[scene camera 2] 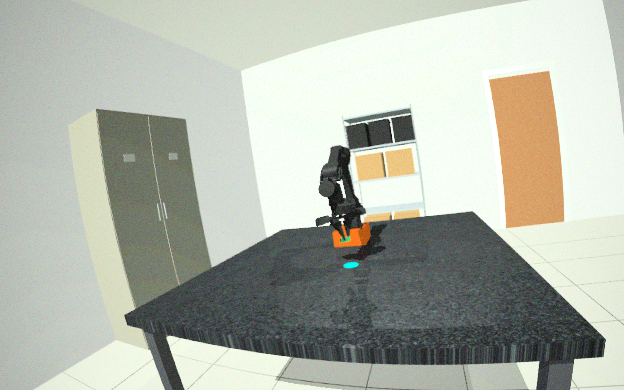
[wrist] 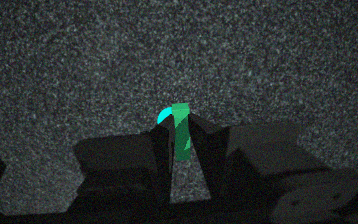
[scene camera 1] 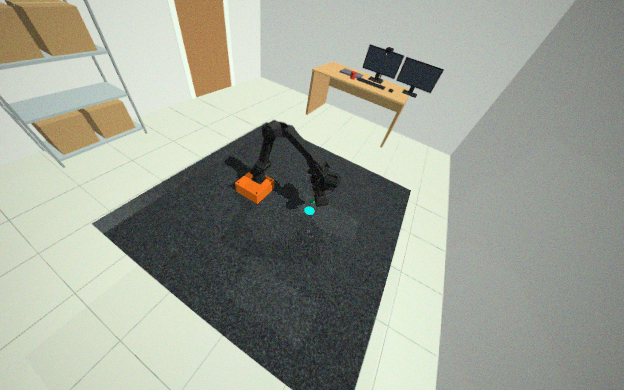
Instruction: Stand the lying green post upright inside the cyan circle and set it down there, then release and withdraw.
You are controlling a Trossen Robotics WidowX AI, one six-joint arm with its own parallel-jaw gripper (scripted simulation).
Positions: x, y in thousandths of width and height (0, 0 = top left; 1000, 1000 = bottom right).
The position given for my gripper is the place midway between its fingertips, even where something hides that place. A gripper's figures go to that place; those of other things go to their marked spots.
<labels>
My gripper (wrist: 504, 525) is 0.11 m from the lens. A green post (wrist: 504, 498): 0.10 m from the lens.
</labels>
